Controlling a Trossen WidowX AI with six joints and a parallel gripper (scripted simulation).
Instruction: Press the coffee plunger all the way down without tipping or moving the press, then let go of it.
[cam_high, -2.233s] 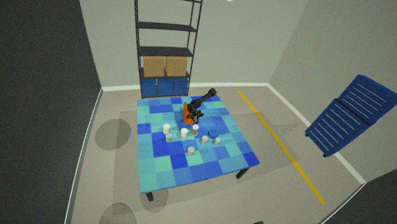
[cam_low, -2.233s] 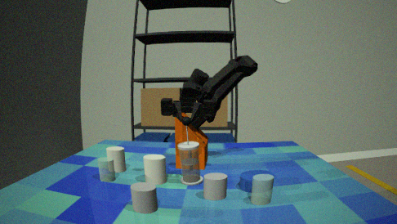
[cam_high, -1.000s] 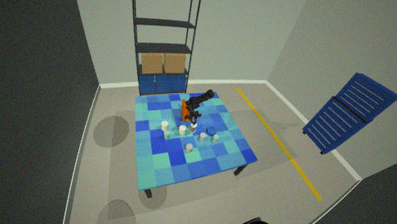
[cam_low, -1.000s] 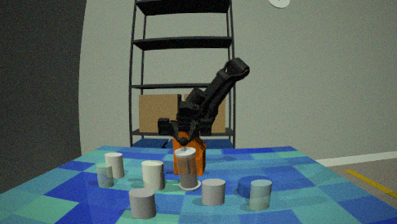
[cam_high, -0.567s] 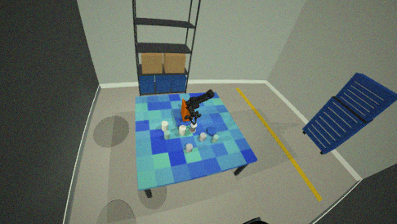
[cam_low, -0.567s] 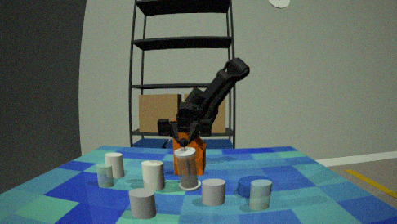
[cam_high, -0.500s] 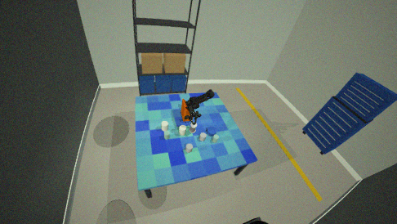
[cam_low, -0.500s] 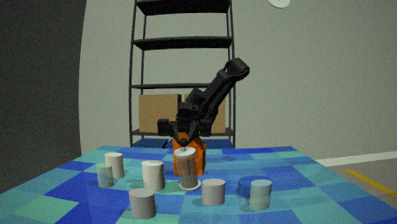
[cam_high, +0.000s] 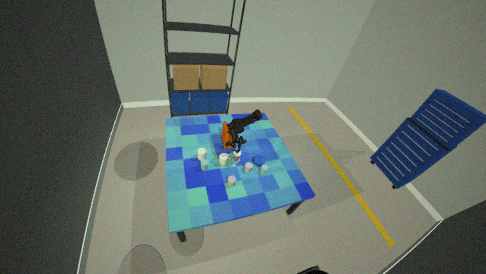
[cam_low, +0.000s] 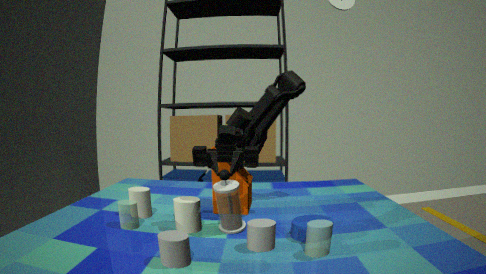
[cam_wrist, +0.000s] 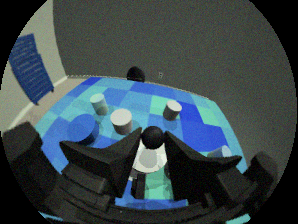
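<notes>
My gripper tip is 40 mm past the coffee press, 10 mm to the right of it and 80 mm above it.
</notes>
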